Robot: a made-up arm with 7 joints.
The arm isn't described. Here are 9 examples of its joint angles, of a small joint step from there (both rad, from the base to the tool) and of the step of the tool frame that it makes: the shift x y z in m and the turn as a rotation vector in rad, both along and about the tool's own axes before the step.
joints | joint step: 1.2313 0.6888 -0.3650 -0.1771 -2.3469 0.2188 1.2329 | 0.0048 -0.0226 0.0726 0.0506 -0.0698 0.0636 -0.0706
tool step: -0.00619 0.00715 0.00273 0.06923 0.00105 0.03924
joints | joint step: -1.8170 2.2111 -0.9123 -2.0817 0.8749 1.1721 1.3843 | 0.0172 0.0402 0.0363 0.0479 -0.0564 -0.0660 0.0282
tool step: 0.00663 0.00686 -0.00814 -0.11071 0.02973 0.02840
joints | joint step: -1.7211 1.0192 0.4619 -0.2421 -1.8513 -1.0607 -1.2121 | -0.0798 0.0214 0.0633 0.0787 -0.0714 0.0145 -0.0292
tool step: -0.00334 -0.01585 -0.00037 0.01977 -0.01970 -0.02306
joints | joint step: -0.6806 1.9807 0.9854 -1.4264 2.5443 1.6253 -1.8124 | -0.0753 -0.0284 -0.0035 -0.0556 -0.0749 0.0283 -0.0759
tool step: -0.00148 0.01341 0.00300 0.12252 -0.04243 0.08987
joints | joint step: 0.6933 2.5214 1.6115 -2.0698 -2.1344 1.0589 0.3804 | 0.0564 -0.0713 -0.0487 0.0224 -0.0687 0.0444 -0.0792
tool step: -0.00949 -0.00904 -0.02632 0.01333 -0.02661 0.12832
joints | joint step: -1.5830 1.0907 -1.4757 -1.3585 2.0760 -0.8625 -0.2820 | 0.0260 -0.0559 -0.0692 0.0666 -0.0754 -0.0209 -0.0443
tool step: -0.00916 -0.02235 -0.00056 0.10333 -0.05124 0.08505
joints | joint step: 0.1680 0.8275 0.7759 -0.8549 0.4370 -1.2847 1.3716 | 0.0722 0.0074 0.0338 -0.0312 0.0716 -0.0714 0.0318
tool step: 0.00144 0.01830 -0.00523 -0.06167 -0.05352 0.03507
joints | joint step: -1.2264 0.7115 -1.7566 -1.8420 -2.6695 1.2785 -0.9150 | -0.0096 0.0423 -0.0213 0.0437 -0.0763 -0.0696 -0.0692
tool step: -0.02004 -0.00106 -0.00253 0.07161 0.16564 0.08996
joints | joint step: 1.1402 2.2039 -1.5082 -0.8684 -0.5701 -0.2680 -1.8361 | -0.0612 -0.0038 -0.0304 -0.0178 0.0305 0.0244 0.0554
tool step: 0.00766 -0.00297 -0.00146 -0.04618 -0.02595 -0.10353
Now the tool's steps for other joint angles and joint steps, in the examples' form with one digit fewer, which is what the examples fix.
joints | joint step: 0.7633 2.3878 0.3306 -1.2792 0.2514 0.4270 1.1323 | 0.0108 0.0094 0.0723 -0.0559 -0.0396 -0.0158 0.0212
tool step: -0.0049 0.0124 -0.0013 -0.0886 -0.0361 0.0496
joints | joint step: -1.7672 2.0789 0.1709 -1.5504 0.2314 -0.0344 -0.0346 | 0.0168 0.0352 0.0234 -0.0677 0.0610 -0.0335 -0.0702
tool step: 0.0078 0.0083 -0.0067 -0.0605 0.0236 0.0988
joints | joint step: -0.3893 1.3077 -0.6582 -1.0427 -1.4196 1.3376 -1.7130 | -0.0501 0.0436 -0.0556 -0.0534 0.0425 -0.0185 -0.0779
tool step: 0.0021 -0.0062 0.0157 0.0396 0.0034 0.0114
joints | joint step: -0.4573 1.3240 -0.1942 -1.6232 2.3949 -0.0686 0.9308 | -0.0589 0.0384 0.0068 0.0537 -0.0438 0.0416 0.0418
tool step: -0.0114 0.0028 0.0169 0.0281 -0.0302 0.0360
